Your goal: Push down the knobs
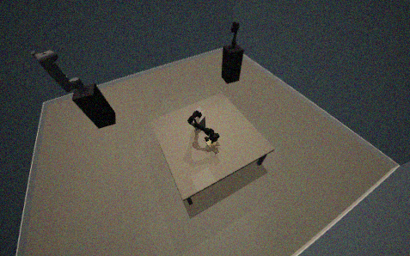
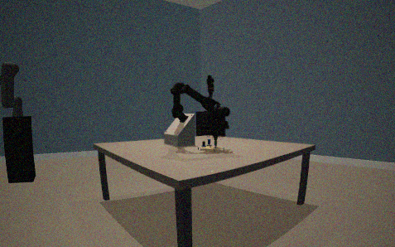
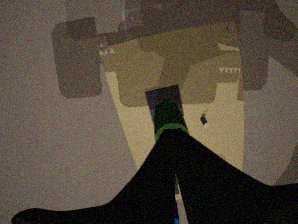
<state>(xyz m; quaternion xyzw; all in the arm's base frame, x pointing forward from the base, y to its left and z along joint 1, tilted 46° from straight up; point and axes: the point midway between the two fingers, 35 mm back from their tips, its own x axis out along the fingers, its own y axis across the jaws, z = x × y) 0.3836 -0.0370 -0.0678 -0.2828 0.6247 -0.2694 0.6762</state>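
Now: gripper tip 8 cm past the blue knob and 2 cm above it.
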